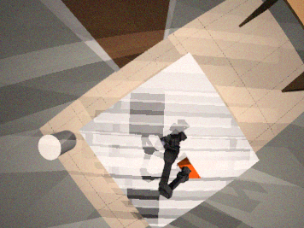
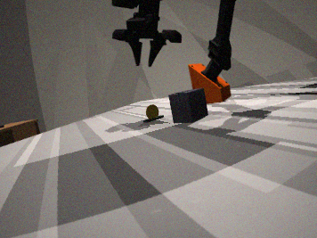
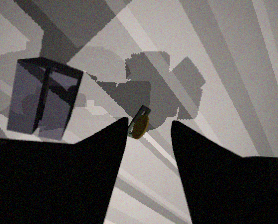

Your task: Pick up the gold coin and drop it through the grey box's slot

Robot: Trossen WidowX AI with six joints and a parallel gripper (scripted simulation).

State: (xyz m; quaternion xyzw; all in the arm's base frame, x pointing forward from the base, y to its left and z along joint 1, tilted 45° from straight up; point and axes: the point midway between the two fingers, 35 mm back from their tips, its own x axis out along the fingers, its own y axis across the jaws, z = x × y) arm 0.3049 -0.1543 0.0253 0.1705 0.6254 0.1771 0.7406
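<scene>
The gold coin lies 7 cm behind my gripper tip, 4 cm to the right of it and 14 cm below it.
</scene>
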